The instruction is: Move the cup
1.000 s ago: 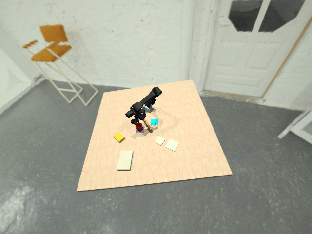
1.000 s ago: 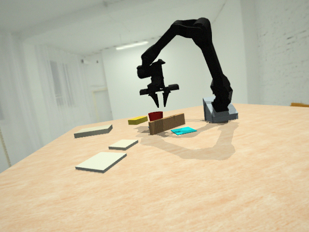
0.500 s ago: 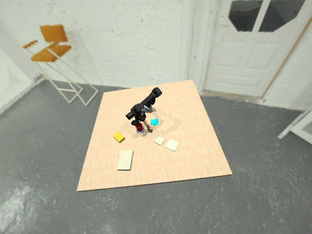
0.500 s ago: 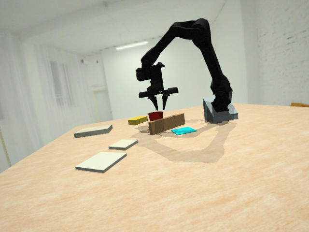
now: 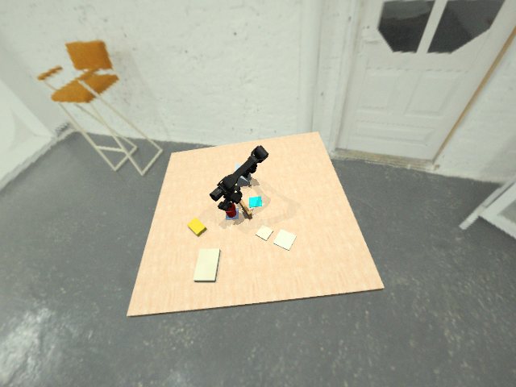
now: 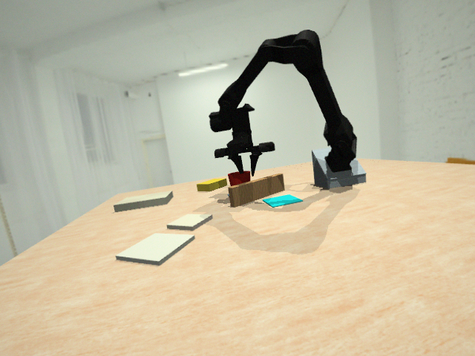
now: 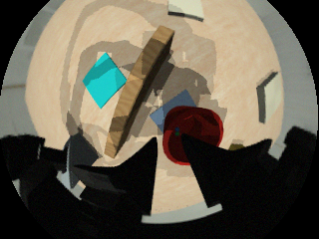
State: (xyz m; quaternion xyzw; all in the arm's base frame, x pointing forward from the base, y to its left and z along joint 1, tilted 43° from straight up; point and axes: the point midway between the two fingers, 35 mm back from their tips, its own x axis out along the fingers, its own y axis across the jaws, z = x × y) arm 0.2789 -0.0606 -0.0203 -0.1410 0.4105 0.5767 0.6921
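Now: the red cup 30 mm ahead of my gripper tip, 10 mm to the right of it and 20 mm below it. Also, from my gripper tip: blue pad (30 mm ahead, 10 mm to the right, 70 mm below); then teal pad (60 mm behind, 140 mm to the left, 70 mm below); then wooden bar (20 mm behind, 70 mm to the left, 40 mm below).
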